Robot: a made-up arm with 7 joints. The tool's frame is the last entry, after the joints.
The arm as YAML. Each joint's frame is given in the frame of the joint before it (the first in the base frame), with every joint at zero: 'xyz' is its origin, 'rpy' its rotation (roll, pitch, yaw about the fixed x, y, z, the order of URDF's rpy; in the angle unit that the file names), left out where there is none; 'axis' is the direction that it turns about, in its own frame. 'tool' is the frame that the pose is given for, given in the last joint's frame.
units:
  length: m
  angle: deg
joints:
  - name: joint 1
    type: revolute
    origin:
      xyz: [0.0, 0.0, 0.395]
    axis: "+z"
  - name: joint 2
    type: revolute
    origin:
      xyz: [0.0, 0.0, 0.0]
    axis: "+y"
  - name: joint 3
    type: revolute
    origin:
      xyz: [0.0, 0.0, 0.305]
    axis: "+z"
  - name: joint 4
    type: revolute
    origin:
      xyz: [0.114, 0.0, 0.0]
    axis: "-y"
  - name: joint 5
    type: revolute
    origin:
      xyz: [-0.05, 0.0, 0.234]
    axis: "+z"
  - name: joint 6
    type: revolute
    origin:
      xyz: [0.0, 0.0, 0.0]
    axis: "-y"
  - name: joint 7
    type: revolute
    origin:
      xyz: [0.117, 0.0, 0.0]
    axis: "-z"
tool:
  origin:
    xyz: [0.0, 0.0, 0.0]
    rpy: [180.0, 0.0, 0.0]
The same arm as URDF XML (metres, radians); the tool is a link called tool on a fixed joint. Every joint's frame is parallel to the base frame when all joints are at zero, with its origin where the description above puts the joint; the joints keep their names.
<robot name="arm">
  <joint name="tool_fixed" type="fixed">
    <parent link="link7"/>
    <child link="tool"/>
    <origin xyz="0.0000 0.0000 0.0000" rpy="3.1416 0.0000 0.0000"/>
  </joint>
  <joint name="joint 7" type="continuous">
    <parent link="link6"/>
    <child link="link7"/>
    <origin xyz="0.1170 0.0000 0.0000"/>
    <axis xyz="0 0 -1"/>
  </joint>
  <joint name="joint 6" type="continuous">
    <parent link="link5"/>
    <child link="link6"/>
    <origin xyz="0.0000 0.0000 0.0000"/>
    <axis xyz="0 -1 0"/>
  </joint>
  <joint name="joint 5" type="continuous">
    <parent link="link4"/>
    <child link="link5"/>
    <origin xyz="-0.0500 0.0000 0.2340"/>
    <axis xyz="0 0 1"/>
  </joint>
  <joint name="joint 4" type="continuous">
    <parent link="link3"/>
    <child link="link4"/>
    <origin xyz="0.1140 0.0000 0.0000"/>
    <axis xyz="0 -1 0"/>
  </joint>
  <joint name="joint 3" type="continuous">
    <parent link="link2"/>
    <child link="link3"/>
    <origin xyz="0.0000 0.0000 0.3050"/>
    <axis xyz="0 0 1"/>
  </joint>
  <joint name="joint 2" type="continuous">
    <parent link="link1"/>
    <child link="link2"/>
    <origin xyz="0.0000 0.0000 0.0000"/>
    <axis xyz="0 1 0"/>
  </joint>
  <joint name="joint 1" type="continuous">
    <parent link="base"/>
    <child link="link1"/>
    <origin xyz="0.0000 0.0000 0.3950"/>
    <axis xyz="0 0 1"/>
  </joint>
  <link name="base"/>
  <link name="link1"/>
  <link name="link2"/>
  <link name="link3"/>
  <link name="link4"/>
  <link name="link5"/>
  <link name="link6"/>
  <link name="link7"/>
  <link name="tool"/>
</robot>

